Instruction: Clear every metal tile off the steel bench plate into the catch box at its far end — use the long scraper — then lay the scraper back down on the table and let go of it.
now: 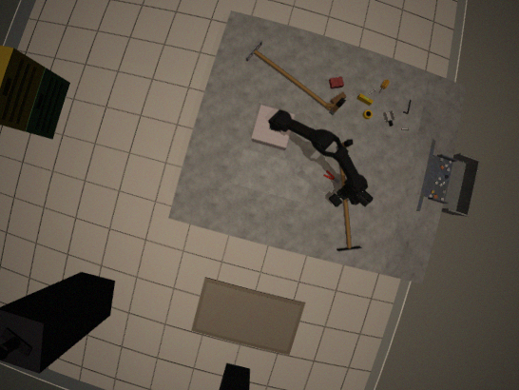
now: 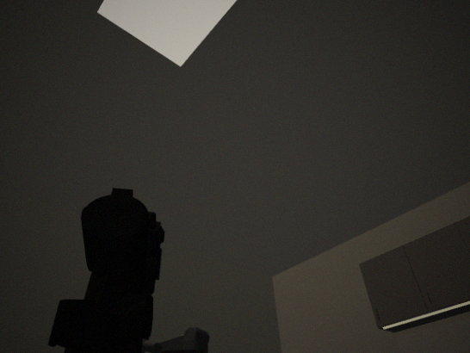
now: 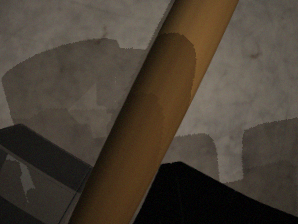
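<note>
The long scraper is 2 cm ahead of my gripper tip, 1 cm to the right of it and 5 cm above it. From my gripper tip the other things lie so: yellow ring: 8 cm ahead, 49 cm to the left; then brown block: 12 cm behind, 54 cm to the left; then small box: 4 cm ahead, 5 cm to the left.
</note>
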